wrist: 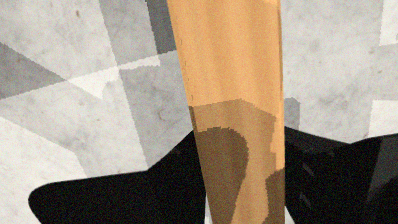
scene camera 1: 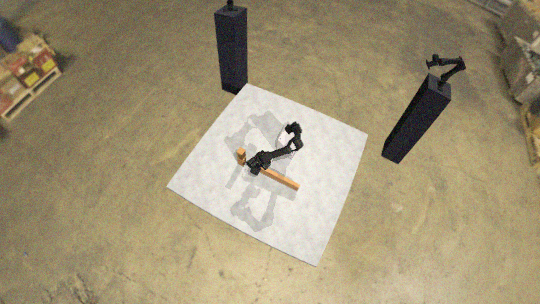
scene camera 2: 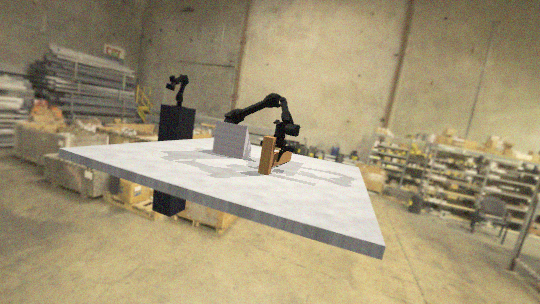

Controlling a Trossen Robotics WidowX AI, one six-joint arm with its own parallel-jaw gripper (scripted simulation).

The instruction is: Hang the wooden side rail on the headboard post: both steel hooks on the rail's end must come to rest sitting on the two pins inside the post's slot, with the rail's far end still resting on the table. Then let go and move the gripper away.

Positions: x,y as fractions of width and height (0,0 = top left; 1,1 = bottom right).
Note:
In view: the gripper (wrist: 0.57,0.57) and a wooden side rail (wrist: 0.58,0.30).

